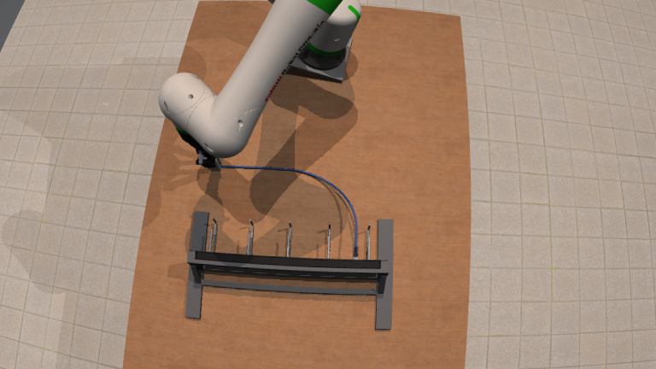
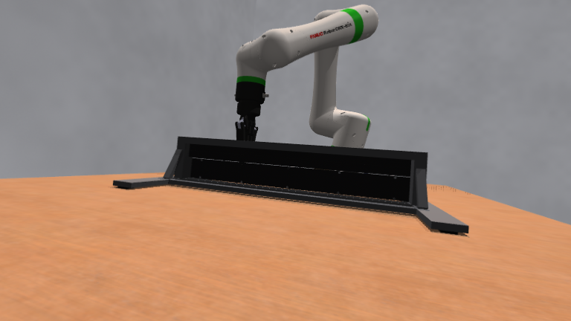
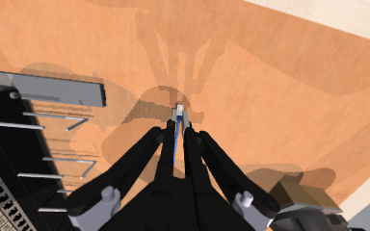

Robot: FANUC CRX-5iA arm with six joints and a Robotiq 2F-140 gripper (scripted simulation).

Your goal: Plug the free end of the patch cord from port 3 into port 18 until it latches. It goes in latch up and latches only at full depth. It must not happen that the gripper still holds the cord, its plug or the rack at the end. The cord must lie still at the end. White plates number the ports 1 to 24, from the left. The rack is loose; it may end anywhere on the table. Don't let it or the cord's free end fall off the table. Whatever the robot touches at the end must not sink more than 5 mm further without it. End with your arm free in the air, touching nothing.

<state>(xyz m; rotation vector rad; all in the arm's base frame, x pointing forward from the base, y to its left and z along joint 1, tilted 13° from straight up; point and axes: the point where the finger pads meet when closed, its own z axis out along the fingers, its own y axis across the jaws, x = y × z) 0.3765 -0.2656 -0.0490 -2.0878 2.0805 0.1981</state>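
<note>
The grey cord plug is 3 cm below my hand and 1 cm to the right of it.
</note>
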